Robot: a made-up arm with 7 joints.
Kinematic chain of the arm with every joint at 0, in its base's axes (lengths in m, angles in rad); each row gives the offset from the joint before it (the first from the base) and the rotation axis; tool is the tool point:
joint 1: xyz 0 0.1 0 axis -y
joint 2: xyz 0 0.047 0 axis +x
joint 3: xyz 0 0 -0.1 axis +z
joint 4: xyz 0 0 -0.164 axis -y
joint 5: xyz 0 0 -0.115 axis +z
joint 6: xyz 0 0 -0.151 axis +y
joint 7: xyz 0 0 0 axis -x
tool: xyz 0 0 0
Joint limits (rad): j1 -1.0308..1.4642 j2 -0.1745..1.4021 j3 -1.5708..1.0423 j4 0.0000..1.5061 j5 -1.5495..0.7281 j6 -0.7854..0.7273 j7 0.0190..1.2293
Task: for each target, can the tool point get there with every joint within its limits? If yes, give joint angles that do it. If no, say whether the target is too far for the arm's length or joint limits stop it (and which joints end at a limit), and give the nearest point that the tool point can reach.
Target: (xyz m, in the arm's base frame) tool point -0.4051 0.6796 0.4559
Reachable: no: too far | nearest point -0.1269 0.5109 0.1707 | short by 0.433 m
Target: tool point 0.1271 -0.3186 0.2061
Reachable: no: joint limits stop it (at a limit: joint 1, joint 2, joint 4) | nearest point 0.2469 -0.1360 0.0922 | short by 0.246 m
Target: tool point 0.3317 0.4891 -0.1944
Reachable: yes | joints 0.7291 0.6788 0.3004 0.4822 -0.8747 0.3732 0.9253
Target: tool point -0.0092 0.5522 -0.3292
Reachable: yes | joints -0.2692 0.8181 0.5057 0.3451 0.3042 -0.4220 0.2440
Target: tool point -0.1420 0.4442 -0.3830
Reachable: yes | joints -0.6871 0.8129 -0.5195 0.6146 -0.8159 -0.1331 0.9218
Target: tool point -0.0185 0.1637 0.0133
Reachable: no: joint limits stop it (at a limit: joint 1, joint 2, joint 3, joint 4) | nearest point -0.1635 0.4627 0.1521 | short by 0.360 m
